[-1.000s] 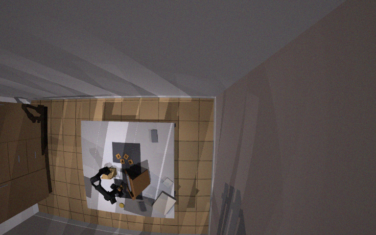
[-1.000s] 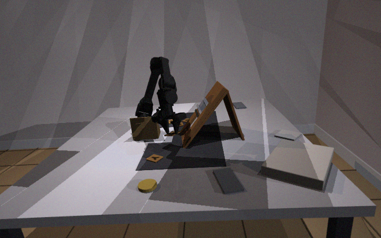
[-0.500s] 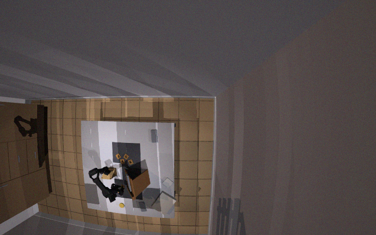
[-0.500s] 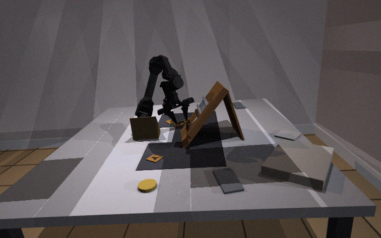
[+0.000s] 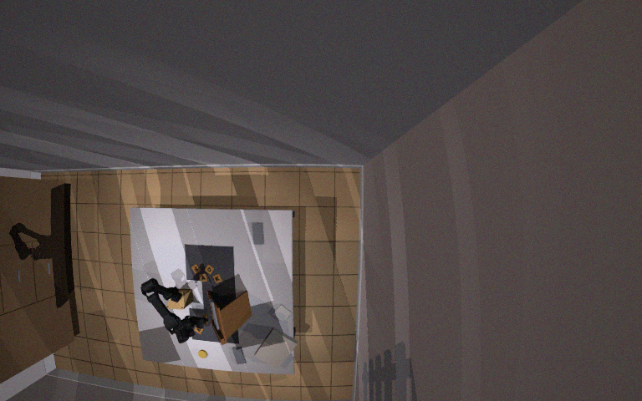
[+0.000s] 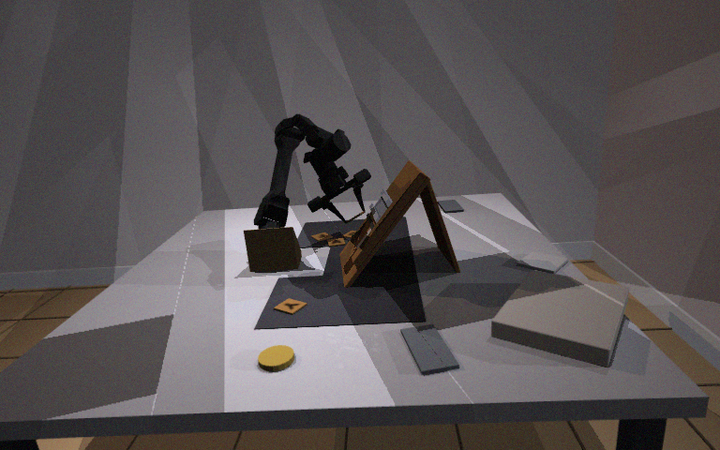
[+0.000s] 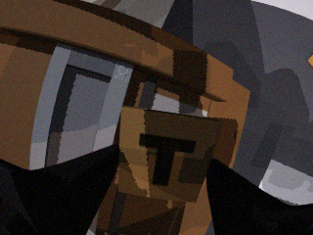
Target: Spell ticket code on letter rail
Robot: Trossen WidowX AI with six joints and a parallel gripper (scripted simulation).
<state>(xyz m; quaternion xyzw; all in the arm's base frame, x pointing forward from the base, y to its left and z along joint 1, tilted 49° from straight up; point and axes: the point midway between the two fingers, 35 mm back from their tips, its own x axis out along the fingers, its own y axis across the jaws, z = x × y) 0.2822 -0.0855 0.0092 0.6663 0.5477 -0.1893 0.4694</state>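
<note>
Right now the white ticket is 30 mm ahead of my gripper tip and 70 mm below it. Round my gripper tip: letter tile (right at my gripper tip); then yellow disc (100 mm behind, 430 mm to the right, 150 mm below); then dark mat (80 mm behind, 80 mm to the left, 160 mm below).
</note>
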